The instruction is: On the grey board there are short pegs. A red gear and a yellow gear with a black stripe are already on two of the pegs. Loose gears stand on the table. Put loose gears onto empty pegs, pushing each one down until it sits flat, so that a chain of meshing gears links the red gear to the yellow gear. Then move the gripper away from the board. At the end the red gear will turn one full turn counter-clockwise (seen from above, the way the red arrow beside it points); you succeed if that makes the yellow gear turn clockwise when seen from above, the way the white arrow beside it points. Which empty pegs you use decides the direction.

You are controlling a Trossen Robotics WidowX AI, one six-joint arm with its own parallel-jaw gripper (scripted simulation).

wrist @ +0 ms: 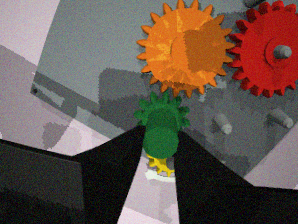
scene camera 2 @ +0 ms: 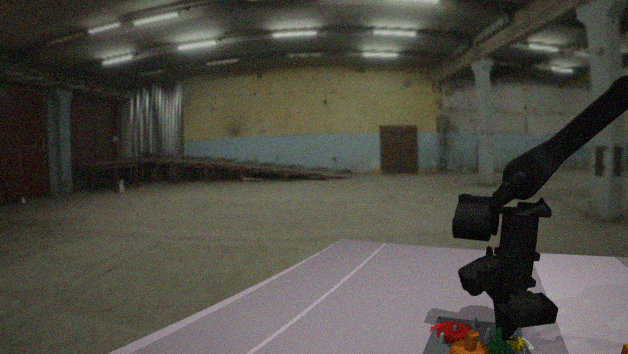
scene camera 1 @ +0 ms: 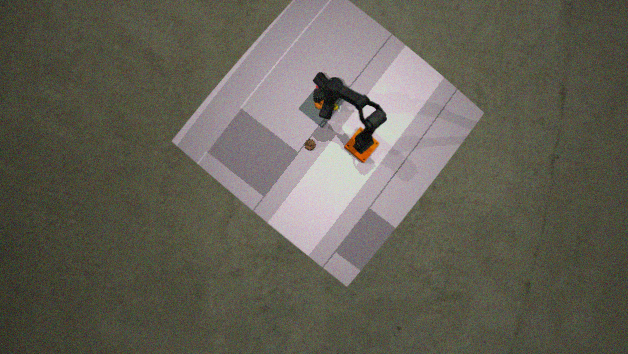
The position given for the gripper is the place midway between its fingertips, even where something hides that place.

In view: the gripper point(scene camera 2: 502, 335) and a small green gear point(wrist: 163, 119).
The gripper shows as well in the wrist view point(wrist: 160, 135). Scene camera 1 does not show the small green gear, which is hidden by the gripper.
